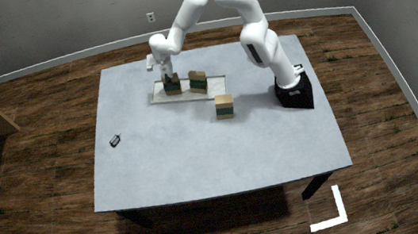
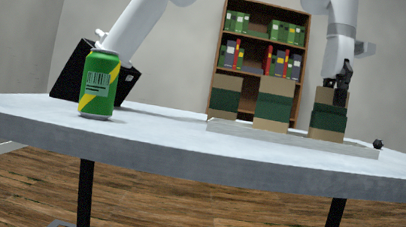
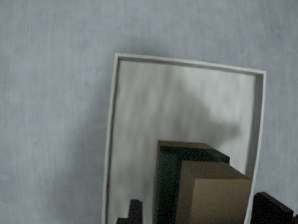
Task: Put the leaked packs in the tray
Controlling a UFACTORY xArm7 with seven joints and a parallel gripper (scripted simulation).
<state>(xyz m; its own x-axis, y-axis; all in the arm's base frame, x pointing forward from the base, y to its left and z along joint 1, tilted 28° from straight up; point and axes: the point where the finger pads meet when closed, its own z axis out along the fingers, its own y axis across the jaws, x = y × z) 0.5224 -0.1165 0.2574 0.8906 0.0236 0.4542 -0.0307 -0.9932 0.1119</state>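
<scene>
Now: the tray 11 cm below my hand, 8 cm behind it and 1 cm to the left of it. From my hand the other things lie so: small black object: 33 cm ahead, 24 cm to the left, 10 cm below; then green can: 50 cm behind, 15 cm to the right, 5 cm below.
</scene>
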